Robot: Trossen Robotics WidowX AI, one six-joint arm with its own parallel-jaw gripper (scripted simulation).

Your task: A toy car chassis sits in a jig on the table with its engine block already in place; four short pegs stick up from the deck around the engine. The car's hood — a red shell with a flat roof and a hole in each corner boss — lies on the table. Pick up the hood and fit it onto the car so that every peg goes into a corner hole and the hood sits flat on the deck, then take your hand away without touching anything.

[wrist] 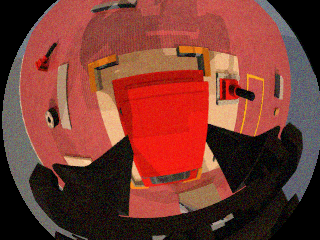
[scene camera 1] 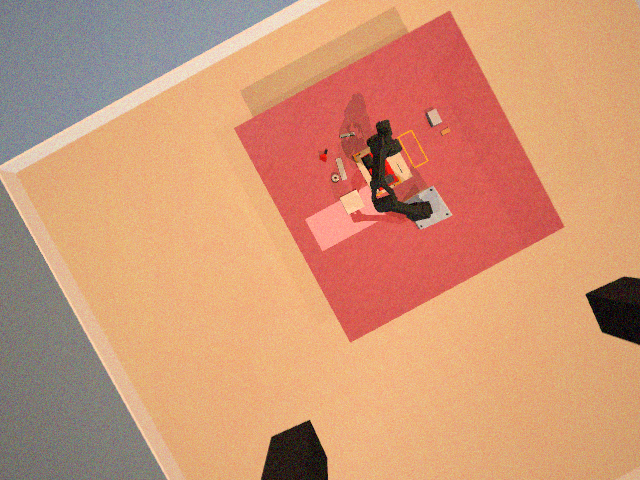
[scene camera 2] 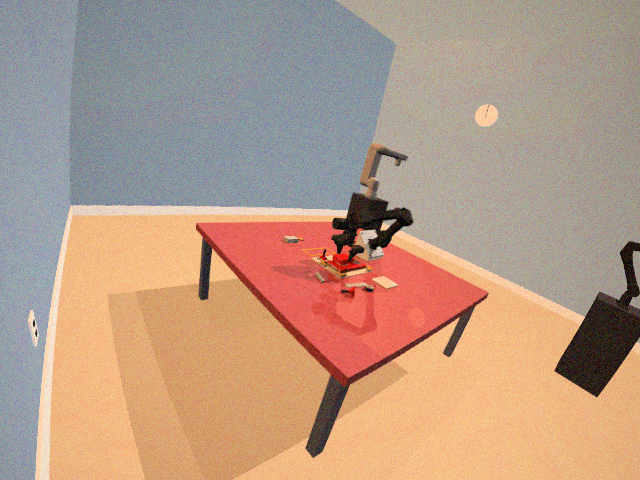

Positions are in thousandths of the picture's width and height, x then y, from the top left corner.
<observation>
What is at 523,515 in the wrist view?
A red hood.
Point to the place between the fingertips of my gripper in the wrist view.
527,556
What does my gripper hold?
A red hood.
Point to a jig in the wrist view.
677,273
</observation>
